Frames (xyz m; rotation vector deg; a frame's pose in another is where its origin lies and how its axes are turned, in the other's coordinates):
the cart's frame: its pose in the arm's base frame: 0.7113 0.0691 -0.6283 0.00 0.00 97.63
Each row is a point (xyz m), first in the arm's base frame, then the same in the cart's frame.
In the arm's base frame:
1: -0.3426 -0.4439 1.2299
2: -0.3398 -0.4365 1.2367
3: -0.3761 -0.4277 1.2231
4: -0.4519 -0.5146 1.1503
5: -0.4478 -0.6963 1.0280
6: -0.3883 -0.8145 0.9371
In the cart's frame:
1: -0.3685 1.1127 1.8582
2: -0.3616 1.1089 1.8650
3: -0.3480 1.1437 1.8514
4: -0.4241 1.2304 1.7786
5: -0.6047 1.2505 1.6563
6: -0.7298 1.2072 1.5654

